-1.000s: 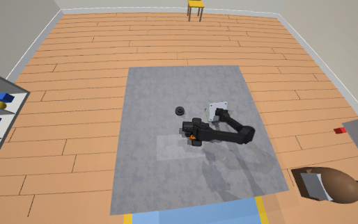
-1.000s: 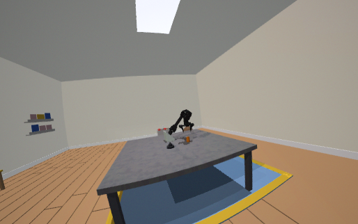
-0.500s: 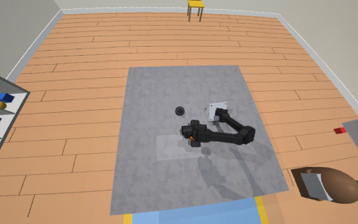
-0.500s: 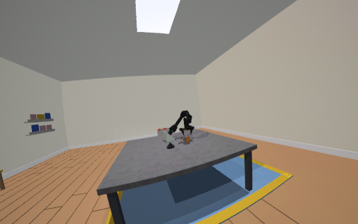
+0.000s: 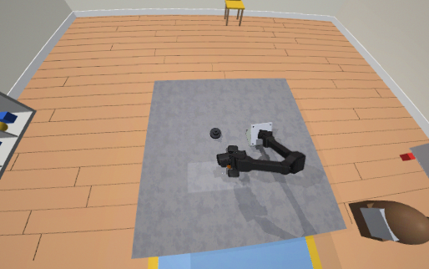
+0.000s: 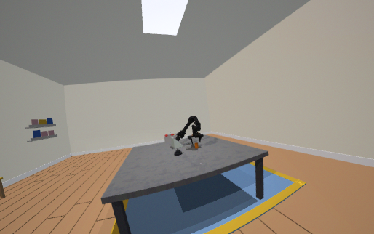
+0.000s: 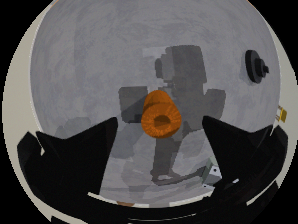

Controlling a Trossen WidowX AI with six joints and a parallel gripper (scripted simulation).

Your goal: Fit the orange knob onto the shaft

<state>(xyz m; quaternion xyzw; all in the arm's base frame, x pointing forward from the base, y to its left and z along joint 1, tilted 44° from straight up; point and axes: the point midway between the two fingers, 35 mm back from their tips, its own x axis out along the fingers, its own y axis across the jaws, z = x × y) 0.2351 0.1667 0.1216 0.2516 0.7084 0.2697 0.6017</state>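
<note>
Now: gripper tip 3 cm above the orange knob. From my gripper tip the other things lie so: dark round pedestal 24 cm to the right, 9 cm ahead, 3 cm below.
</note>
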